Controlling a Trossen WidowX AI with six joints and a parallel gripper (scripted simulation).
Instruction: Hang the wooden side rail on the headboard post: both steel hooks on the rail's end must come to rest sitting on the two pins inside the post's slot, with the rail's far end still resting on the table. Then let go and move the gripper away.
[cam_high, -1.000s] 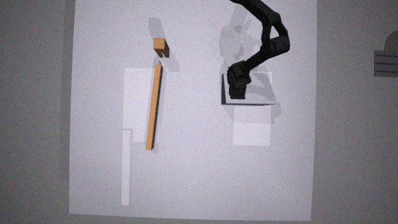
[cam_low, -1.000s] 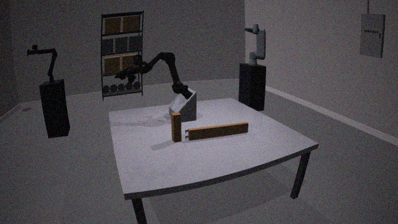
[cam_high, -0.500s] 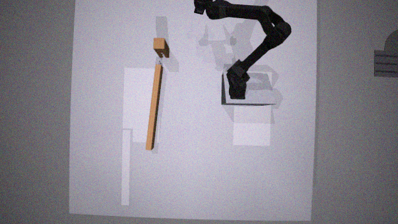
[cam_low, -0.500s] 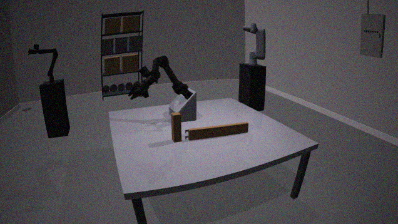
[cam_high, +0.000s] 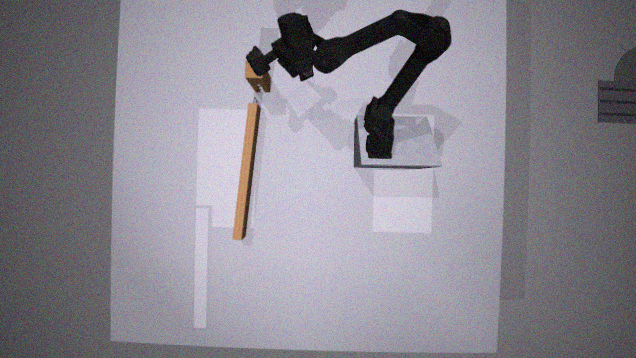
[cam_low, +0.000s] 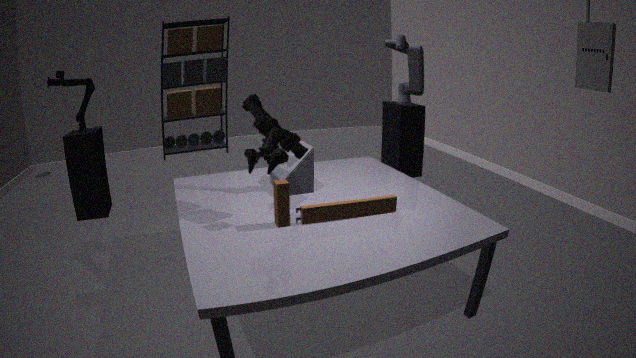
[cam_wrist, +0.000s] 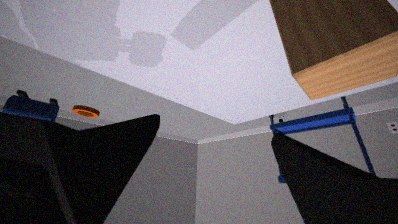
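Right now the wooden headboard post is 4 cm ahead of my gripper tip, 8 cm to the left of it and 13 cm below it.
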